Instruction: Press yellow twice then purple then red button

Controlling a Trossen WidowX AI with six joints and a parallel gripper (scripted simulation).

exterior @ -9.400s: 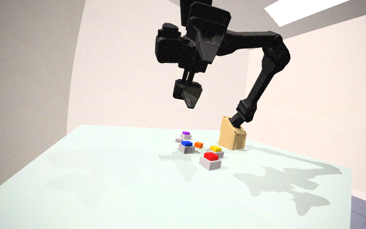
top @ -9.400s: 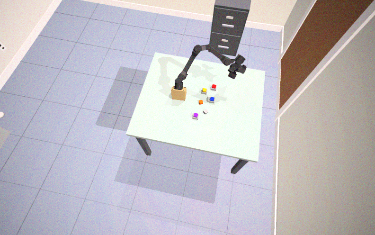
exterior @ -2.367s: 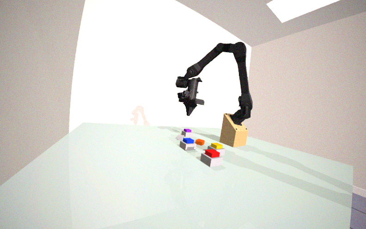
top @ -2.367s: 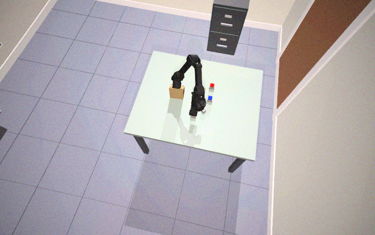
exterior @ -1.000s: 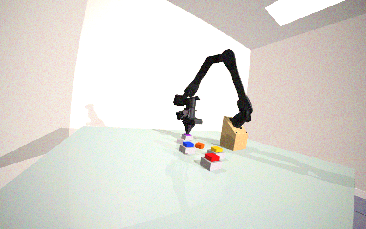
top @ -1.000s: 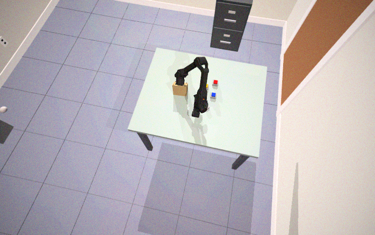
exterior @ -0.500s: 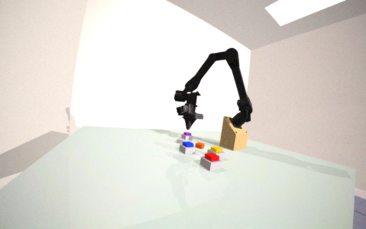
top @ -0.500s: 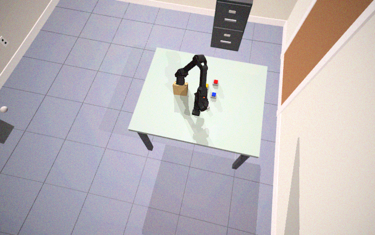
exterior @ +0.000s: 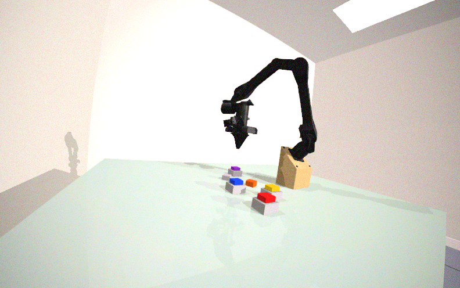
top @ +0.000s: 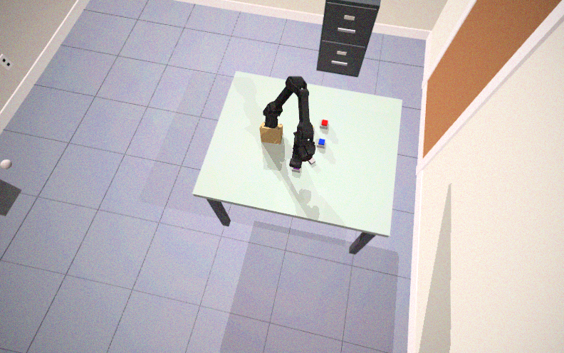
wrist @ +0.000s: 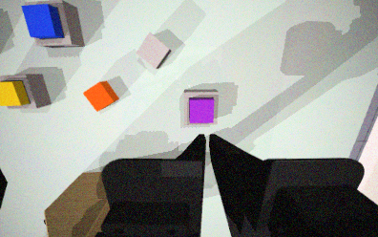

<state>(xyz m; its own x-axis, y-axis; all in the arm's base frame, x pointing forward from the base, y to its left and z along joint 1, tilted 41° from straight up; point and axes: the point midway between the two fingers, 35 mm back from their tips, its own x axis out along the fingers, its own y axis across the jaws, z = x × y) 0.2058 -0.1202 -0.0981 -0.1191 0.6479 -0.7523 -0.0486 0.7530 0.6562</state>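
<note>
The red button is 8 cm ahead of my gripper tip, 33 cm to the left of it and 9 cm below it. From my gripper tip the other things lie so: grey block (7 cm ahead, 6 cm to the left, 11 cm below); then purple button (9 cm below); then orange block (1 cm ahead, 15 cm to the left, 11 cm below).
</note>
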